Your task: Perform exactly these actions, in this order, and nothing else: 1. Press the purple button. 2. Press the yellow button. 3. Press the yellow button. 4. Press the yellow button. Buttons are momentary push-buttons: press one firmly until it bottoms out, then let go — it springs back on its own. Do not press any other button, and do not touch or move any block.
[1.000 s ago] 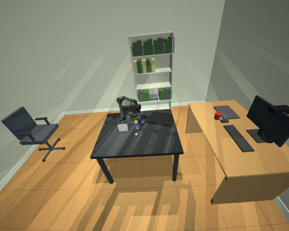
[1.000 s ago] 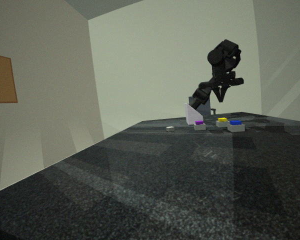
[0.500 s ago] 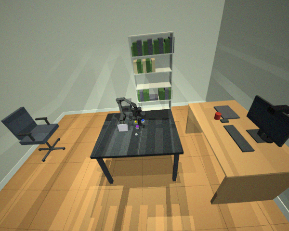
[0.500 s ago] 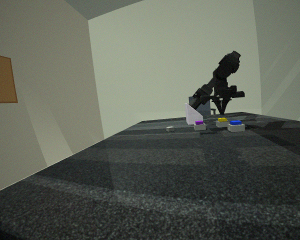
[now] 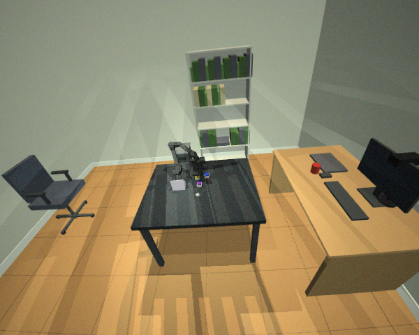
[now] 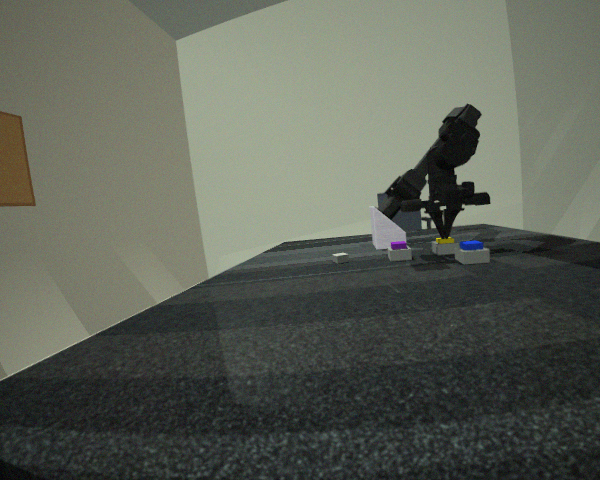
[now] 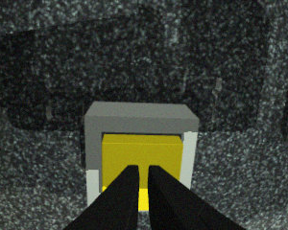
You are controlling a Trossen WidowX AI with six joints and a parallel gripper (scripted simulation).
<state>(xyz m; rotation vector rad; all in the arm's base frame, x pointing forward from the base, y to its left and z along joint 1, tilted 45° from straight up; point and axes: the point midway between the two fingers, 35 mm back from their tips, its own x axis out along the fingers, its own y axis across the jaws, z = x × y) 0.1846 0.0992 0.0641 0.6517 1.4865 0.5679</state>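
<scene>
Now: the yellow button 10 mm below my gripper tip. Also, from my gripper tip: blue button: 100 mm ahead, 10 mm to the left; then small white block: 250 mm to the right, 20 mm below; then purple button: 110 mm to the right, 20 mm ahead.
</scene>
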